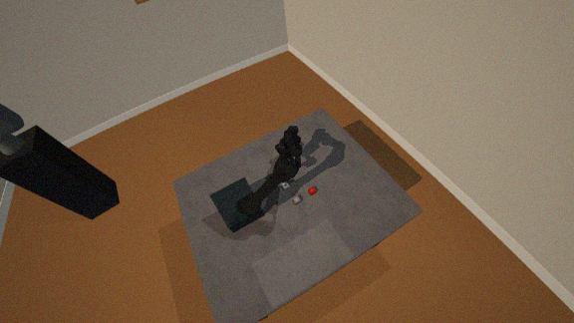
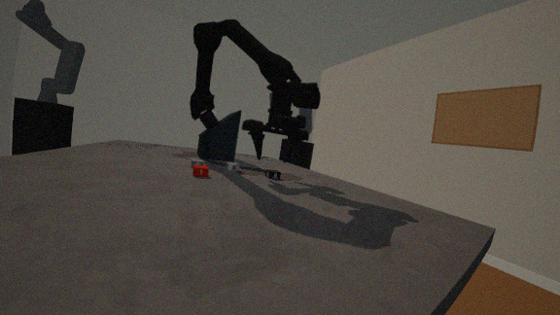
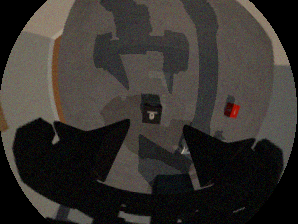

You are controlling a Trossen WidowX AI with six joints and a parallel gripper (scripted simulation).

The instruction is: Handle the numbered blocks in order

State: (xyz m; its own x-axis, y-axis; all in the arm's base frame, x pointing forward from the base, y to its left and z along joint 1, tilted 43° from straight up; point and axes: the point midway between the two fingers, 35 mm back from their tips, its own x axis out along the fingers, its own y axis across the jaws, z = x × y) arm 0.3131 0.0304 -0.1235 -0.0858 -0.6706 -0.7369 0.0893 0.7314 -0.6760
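Right now my gripper tip is 1 cm to the right of the dark block and 4 cm above it. Also, from my gripper tip: light grey block 8 cm behind, 8 cm to the right, 4 cm below; then red block 1 cm ahead, 19 cm to the right, 4 cm below.
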